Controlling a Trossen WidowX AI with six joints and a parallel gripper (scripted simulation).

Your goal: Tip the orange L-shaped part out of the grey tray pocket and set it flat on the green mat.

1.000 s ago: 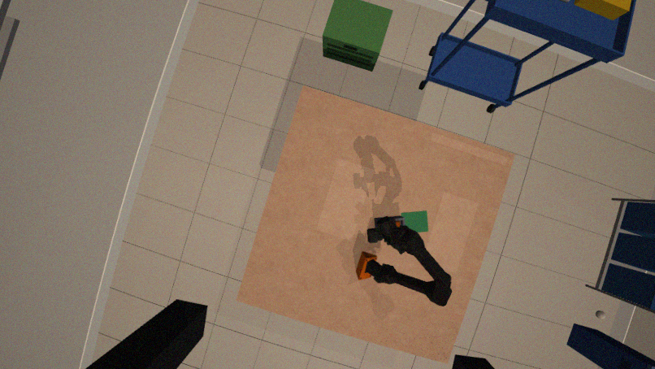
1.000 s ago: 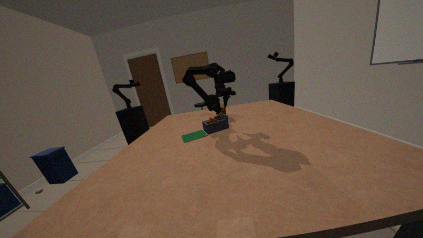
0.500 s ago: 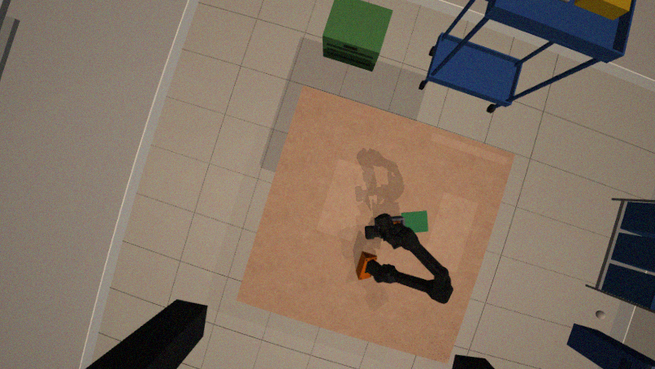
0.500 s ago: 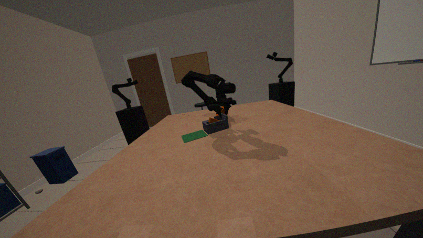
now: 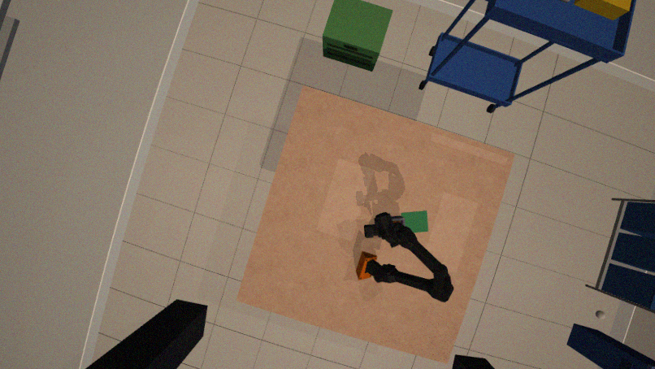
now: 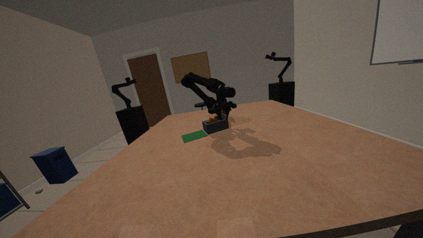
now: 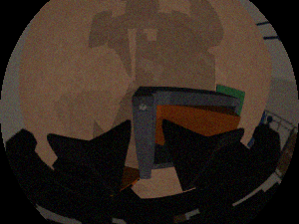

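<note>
My gripper tip is 40 mm to the left of the orange L-shaped part. The rest, counted from my gripper tip: green mat: 220 mm to the right, 60 mm below, 50 mm ahead.
</note>
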